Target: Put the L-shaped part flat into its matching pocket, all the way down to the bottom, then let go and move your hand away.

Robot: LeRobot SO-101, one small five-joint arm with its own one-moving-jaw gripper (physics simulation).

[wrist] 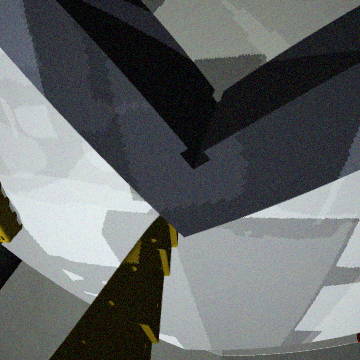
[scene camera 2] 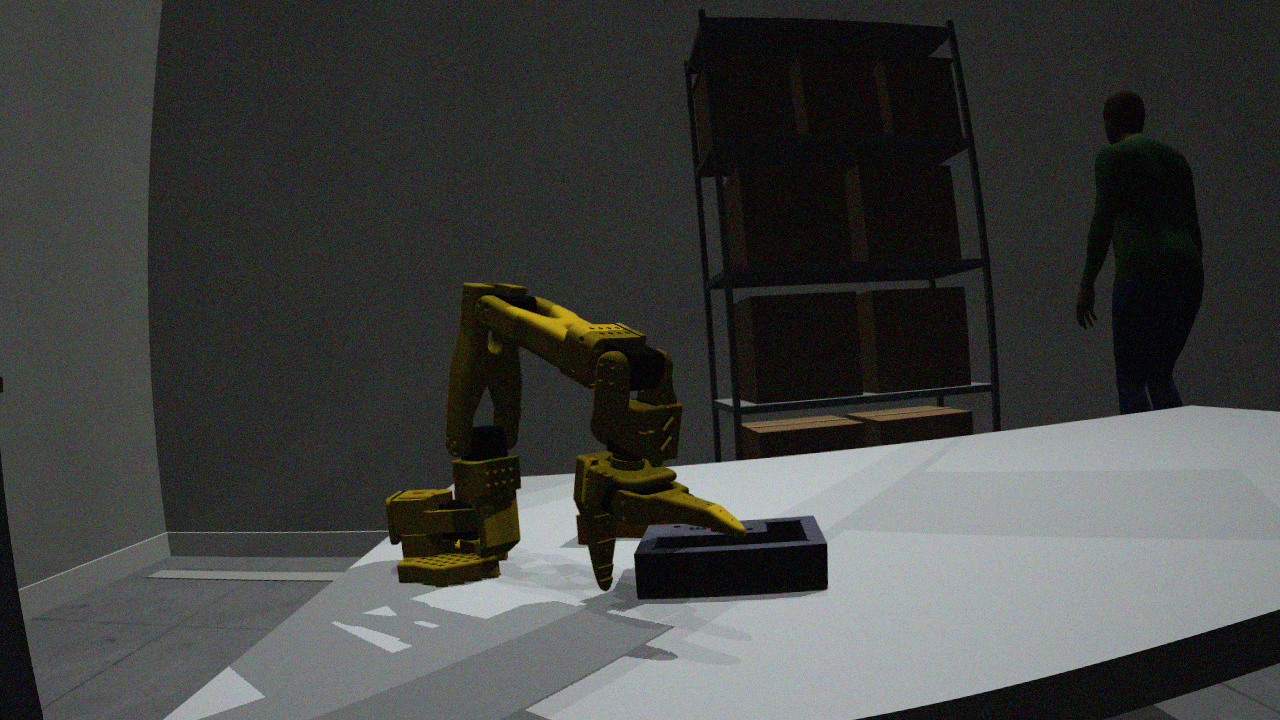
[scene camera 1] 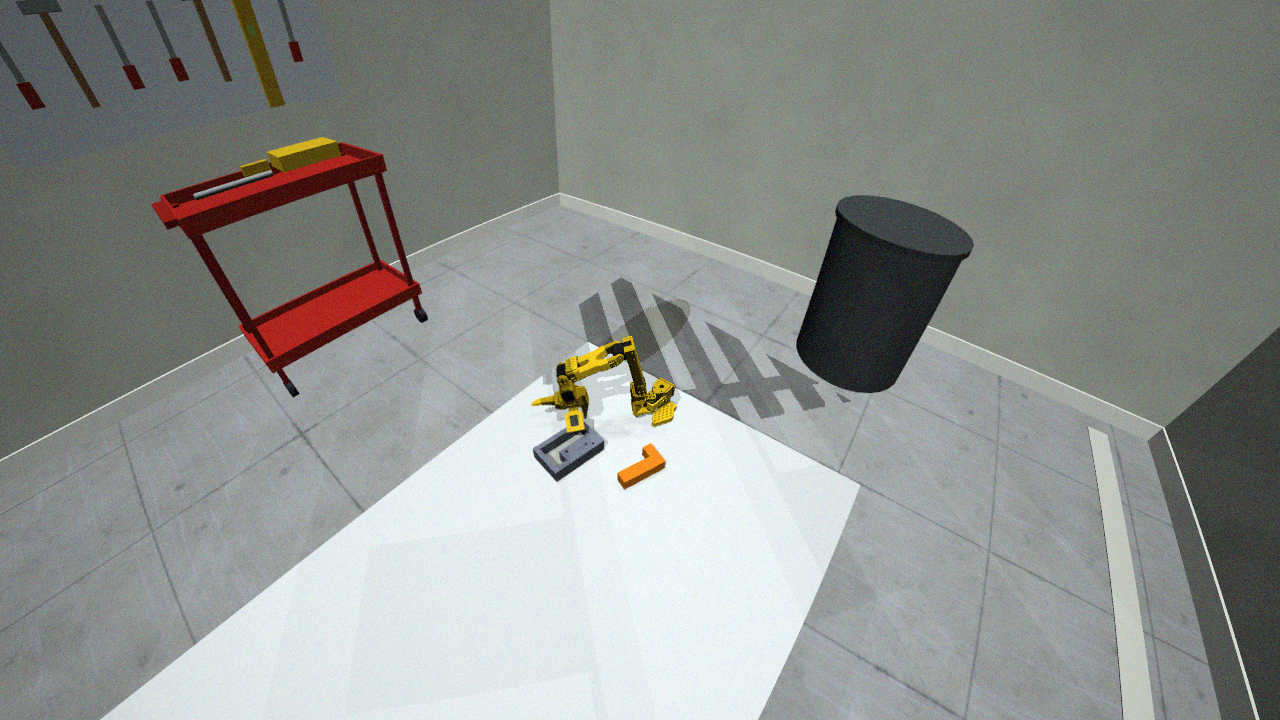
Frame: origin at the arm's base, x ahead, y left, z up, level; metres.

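Seen in the pictures: hand at its tool point: [scene camera 2: 607,585] [scene camera 1: 584,417]; arm's base at its link origin: [scene camera 2: 476,567] [scene camera 1: 649,415].
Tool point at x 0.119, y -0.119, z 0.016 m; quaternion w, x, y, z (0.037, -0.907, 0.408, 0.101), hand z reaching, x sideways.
Pixels of each thing's top centre, then the offset from my tool point to it. Level surfaces: height alone.
- orange L-shaped part at its top centre: [scene camera 2: 639,509] [scene camera 1: 638,462] 0.034 m ahead, 0.193 m left, 0.014 m up
- dark grey pocket block at its top centre: [scene camera 2: 730,533] [scene camera 1: 568,444] 0.098 m ahead, 0.040 m left, 0.021 m up
- white table at its surface level: 0.016 m down
The orange L-shaped part [scene camera 1: 637,471] lies flat on the white table, beside the dark grey pocket block [scene camera 1: 556,470] [scene camera 2: 730,574] [wrist: 175,195] and apart from it. In scene camera 2 the part is mostly hidden behind the gripper and block. The pocket holds no part. My gripper [scene camera 1: 554,412] [scene camera 2: 674,560] is fully open and empty, low beside the block on the arm-base side. In scene camera 2 one jaw points down near the table and the other stretches sideways, overlapping the block's rim in the picture. In the wrist view one notched jaw shows, its tip near the block's corner.
The arm's yellow base stands at the corner of the white table [scene camera 1: 465,617] [scene camera 2: 1029,573]. On the floor beyond stand a red trolley [scene camera 1: 286,198] and a black bin [scene camera 1: 877,304]. A shelf rack [scene camera 2: 980,214] with boxes and a person [scene camera 2: 1150,205] show in the background.
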